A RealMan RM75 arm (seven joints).
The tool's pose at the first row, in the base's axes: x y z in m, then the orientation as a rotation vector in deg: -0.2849 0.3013 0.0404 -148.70 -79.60 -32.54
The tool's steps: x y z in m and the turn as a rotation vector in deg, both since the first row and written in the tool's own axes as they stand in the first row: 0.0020 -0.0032 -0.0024 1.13 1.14 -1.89; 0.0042 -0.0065 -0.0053 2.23 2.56 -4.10; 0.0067 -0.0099 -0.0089 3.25 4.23 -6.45; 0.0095 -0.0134 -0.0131 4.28 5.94 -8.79; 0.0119 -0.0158 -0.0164 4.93 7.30 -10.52; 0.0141 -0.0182 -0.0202 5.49 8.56 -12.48
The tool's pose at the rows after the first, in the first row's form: -0.2872 0.3039 0.0432 -146.04 -81.75 -33.23; -0.2895 0.3066 0.0466 -143.00 -84.17 -34.30; -0.2920 0.3094 0.0507 -139.73 -86.64 -35.72; -0.2946 0.3123 0.0555 -136.38 -88.99 -37.14; -0.2962 0.3145 0.0593 -133.89 -90.65 -38.37; -0.2981 0.3164 0.0636 -131.35 -92.61 -39.56
